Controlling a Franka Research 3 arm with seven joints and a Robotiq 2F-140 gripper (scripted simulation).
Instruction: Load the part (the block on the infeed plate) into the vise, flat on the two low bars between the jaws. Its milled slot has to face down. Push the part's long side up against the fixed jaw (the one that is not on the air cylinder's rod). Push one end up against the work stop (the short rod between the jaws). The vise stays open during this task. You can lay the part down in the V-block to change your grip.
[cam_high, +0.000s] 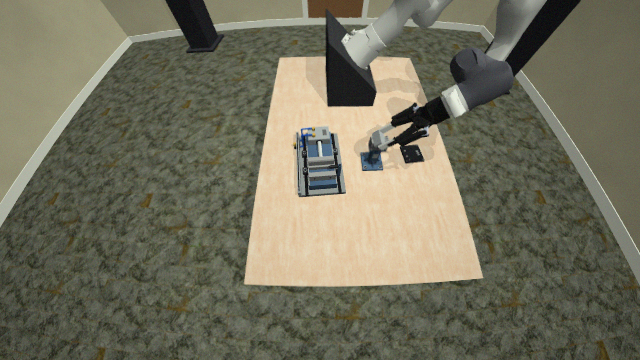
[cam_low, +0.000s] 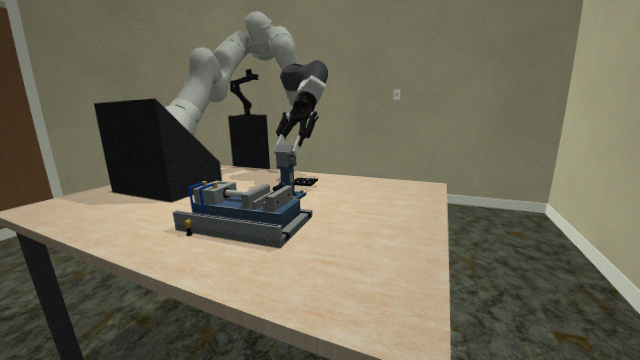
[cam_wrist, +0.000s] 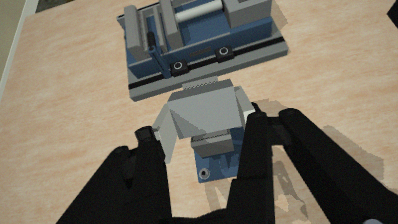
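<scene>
The grey part lies 2 cm to the right of my hand and 2 cm below it. Round my hand: black infeed plate: 6 cm behind, 17 cm to the left, 17 cm below; then work stop: 9 cm ahead, 18 cm to the right, 8 cm below; then moving jaw: 7 cm ahead, 23 cm to the right, 10 cm below.
</scene>
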